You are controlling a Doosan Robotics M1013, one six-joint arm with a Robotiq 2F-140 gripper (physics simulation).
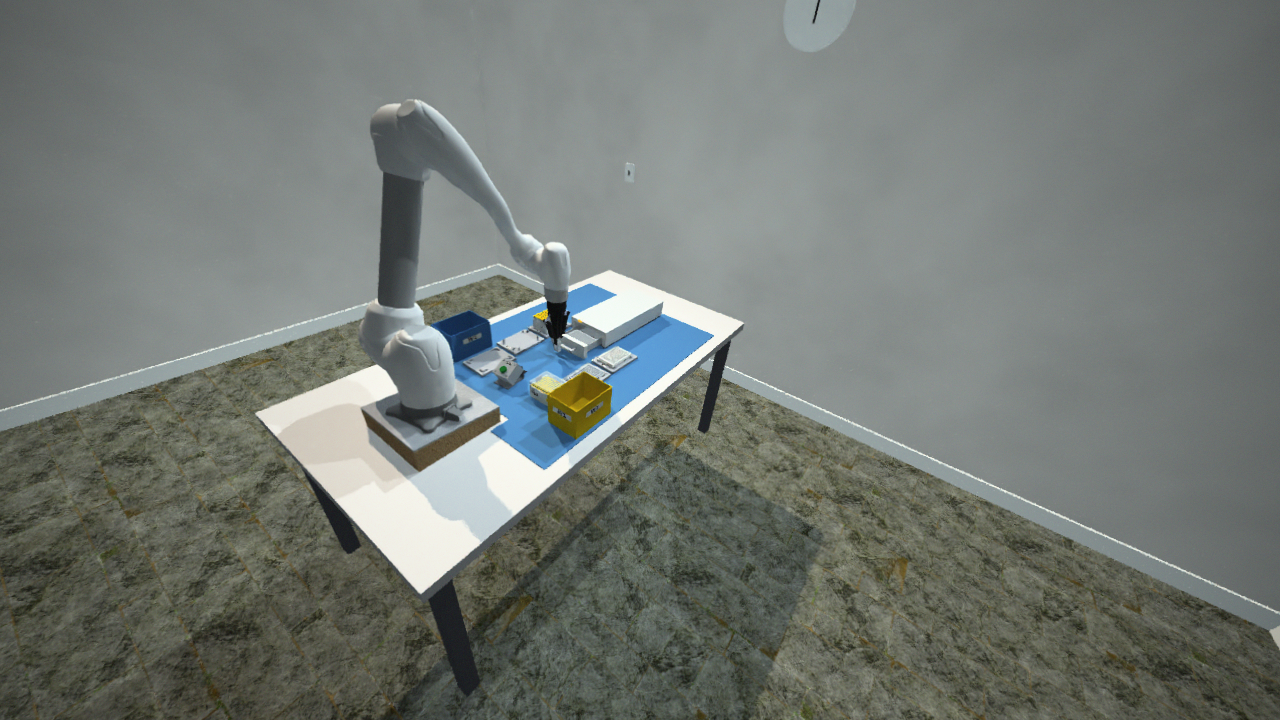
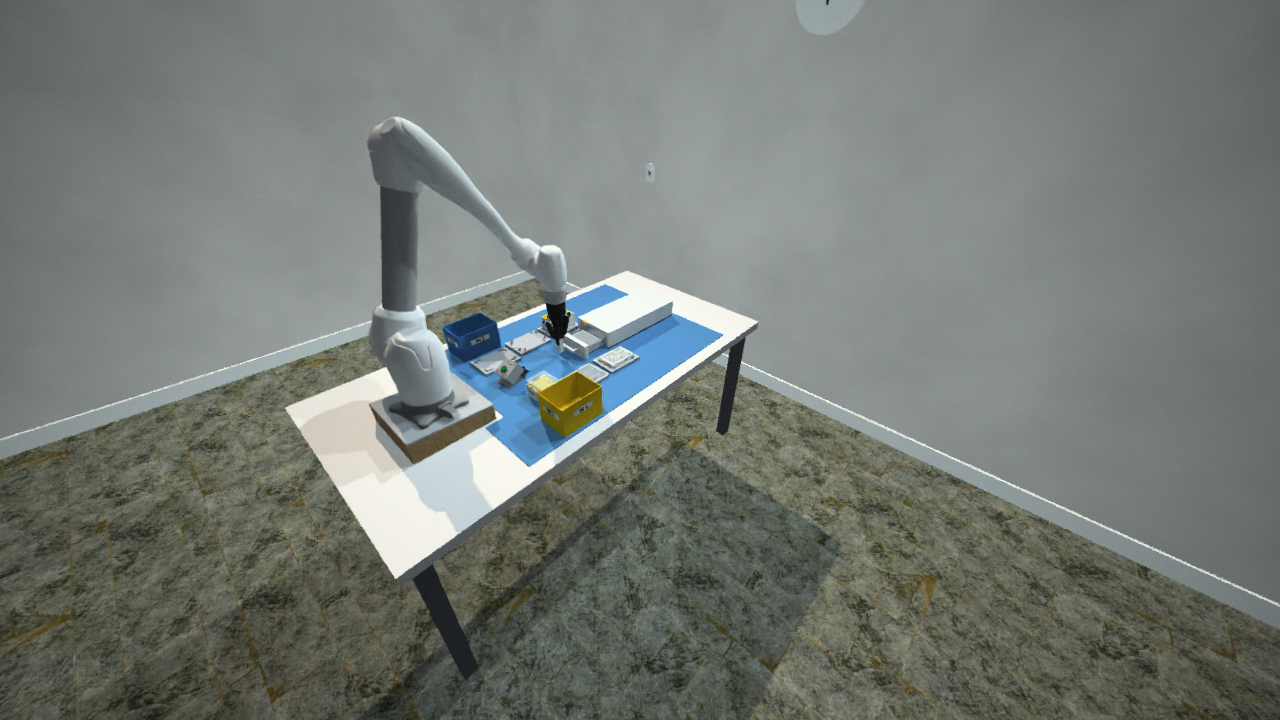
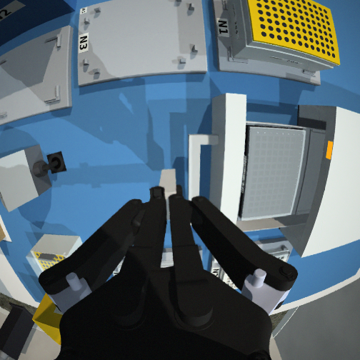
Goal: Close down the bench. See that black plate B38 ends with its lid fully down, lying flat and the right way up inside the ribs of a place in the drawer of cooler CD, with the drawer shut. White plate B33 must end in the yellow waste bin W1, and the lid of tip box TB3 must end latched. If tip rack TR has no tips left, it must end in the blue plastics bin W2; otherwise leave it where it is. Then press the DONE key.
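Pixels of known places: gripper, between the fingertips: (image 1: 557, 350) (image 2: 560, 350); arm's base, origin of its link: (image 1: 430, 409) (image 2: 430, 406).
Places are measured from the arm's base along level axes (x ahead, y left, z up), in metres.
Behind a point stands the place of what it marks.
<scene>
My gripper (image 1: 556, 346) @(x 0.542, y -0.104, z -0.038 m) (image 2: 561, 346) @(x 0.542, y -0.104, z -0.038 m) (image 3: 168, 179) is shut and empty, pointing down just in front of the drawer handle (image 3: 194, 167). The drawer (image 1: 581, 343) @(x 0.591, y -0.189, z 0.000 m) (image 2: 585, 343) @(x 0.594, y -0.199, z 0.004 m) (image 3: 230, 155) of the white cooler (image 1: 622, 315) @(x 0.881, y -0.229, z 0.014 m) (image 2: 631, 316) @(x 0.882, y -0.245, z 0.014 m) (image 3: 337, 185) stands partly out. A grey lidded plate (image 3: 274, 172) lies flat in its front place; its label is unreadable. A clear tip box (image 1: 546, 385) @(x 0.289, y -0.231, z -0.001 m) (image 2: 539, 384) @(x 0.286, y -0.225, z -0.001 m) (image 3: 55, 255) with yellow inside stands beside yellow bin W1 (image 1: 565, 422) @(x 0.185, y -0.379, z -0.024 m) (image 2: 556, 420) @(x 0.183, y -0.391, z -0.015 m) (image 3: 47, 319). A rack with a yellow holed top (image 3: 295, 30) sits on N1.
Blue bin W2 (image 1: 463, 338) @(x 0.340, y 0.192, z 0.021 m) (image 2: 468, 340) @(x 0.329, y 0.194, z 0.022 m) (image 3: 35, 15) stands near the arm. Grey pad N3 (image 3: 142, 40) lies beside N1. A key box (image 1: 511, 373) @(x 0.290, y -0.076, z -0.011 m) (image 2: 513, 374) @(x 0.299, y -0.078, z -0.023 m) (image 3: 22, 175) stands on the blue mat. A white plate (image 1: 615, 359) @(x 0.626, y -0.331, z -0.047 m) (image 2: 616, 359) @(x 0.626, y -0.333, z -0.046 m) lies beside the cooler.
</scene>
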